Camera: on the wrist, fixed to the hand. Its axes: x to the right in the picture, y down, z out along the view.
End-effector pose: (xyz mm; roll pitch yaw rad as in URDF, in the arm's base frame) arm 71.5 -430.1 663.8 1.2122 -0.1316 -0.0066
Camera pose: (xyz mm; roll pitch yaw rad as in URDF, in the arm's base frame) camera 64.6 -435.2 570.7 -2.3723 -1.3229 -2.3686
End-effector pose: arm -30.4 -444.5 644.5 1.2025 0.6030 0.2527
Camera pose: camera -94.2 -467.2 580.0 1.7899 -0.9931 -0.0502
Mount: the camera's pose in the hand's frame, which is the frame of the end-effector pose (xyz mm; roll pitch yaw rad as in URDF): -19.0 -87.4 -27.3 -0.0563 -0.5315 1.6239
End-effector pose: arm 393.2 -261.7 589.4 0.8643 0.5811 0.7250
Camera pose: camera 370.6 -329.8 529.4 1.2648 -1.0111 1.0576
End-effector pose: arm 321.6 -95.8 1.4 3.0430 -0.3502 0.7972
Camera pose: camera 240.5 -50.5 12.3 -2.8070 0.4223 -0.6627
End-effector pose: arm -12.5 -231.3 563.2 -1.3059 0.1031 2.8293
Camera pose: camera 13.0 -187.8 641.9 0.1576 0.7611 -1.7203
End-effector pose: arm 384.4 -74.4 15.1 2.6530 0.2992 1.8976
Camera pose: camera 306.6 -125.2 4.5 2.8112 0.0281 0.2702
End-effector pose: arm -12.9 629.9 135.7 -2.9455 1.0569 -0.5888
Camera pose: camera 55.7 680.8 173.8 1.9345 0.2911 -2.8384
